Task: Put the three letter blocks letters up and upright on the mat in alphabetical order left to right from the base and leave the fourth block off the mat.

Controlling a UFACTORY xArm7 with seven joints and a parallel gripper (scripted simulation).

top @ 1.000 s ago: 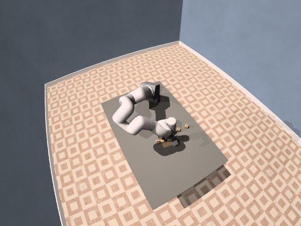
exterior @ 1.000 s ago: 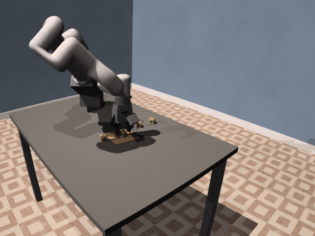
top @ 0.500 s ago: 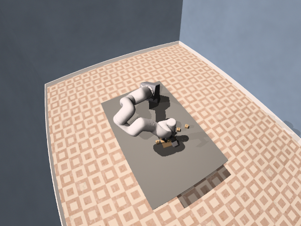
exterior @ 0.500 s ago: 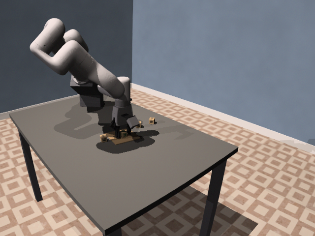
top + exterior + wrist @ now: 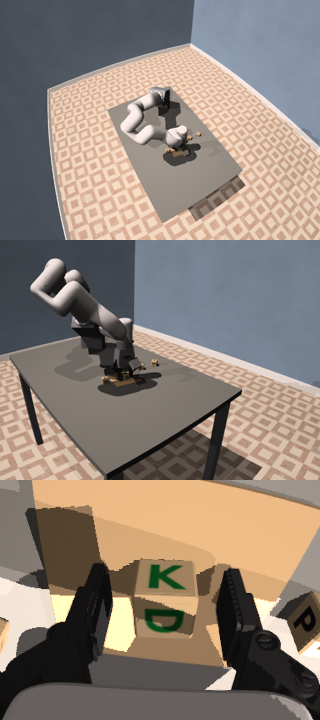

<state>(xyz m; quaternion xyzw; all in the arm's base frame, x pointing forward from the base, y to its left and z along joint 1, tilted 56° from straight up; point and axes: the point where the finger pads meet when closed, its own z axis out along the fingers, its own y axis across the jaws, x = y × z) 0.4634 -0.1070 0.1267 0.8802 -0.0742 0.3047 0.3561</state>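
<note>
The tan mat lies 2 cm below my hand, 1 cm to the left of it and 1 cm behind it.
</note>
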